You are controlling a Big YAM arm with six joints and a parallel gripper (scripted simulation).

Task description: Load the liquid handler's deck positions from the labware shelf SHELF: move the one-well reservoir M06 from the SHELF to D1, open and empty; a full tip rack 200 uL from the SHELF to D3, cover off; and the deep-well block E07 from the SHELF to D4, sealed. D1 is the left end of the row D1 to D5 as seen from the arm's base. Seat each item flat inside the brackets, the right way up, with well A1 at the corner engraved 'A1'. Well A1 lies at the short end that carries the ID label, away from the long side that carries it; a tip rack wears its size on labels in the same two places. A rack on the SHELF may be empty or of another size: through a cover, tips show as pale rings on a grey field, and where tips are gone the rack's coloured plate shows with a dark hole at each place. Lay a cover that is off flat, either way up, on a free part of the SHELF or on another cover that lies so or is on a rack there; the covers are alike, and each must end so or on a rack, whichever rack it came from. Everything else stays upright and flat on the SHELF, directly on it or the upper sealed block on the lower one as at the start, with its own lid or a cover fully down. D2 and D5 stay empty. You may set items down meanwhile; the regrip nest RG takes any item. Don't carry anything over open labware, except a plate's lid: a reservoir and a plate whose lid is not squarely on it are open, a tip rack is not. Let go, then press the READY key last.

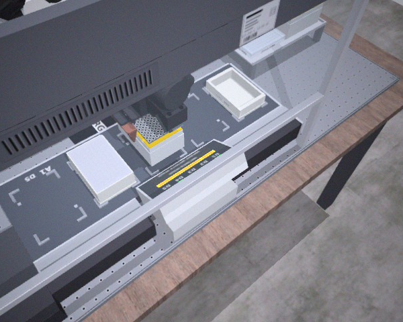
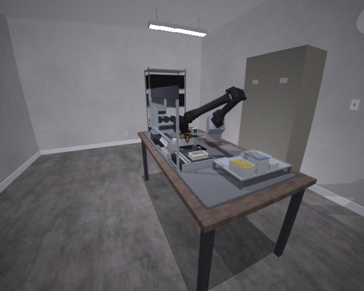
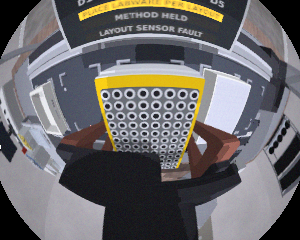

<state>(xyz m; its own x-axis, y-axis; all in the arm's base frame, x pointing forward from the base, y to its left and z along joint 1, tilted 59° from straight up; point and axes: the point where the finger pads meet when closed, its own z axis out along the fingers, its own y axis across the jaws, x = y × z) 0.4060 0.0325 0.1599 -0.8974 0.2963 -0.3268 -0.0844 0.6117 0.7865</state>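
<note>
My gripper is now 10 mm short of the sealed deep-well block, 120 mm to the left of it and 40 mm above it. The rest, counted from my hand: upright post 160 mm ahead, 320 mm to the left, 120 mm above; white one-well reservoir 20 mm behind, 250 mm to the left, 50 mm below; yellow tip rack 10 mm behind, 10 mm to the right, 10 mm above.
</note>
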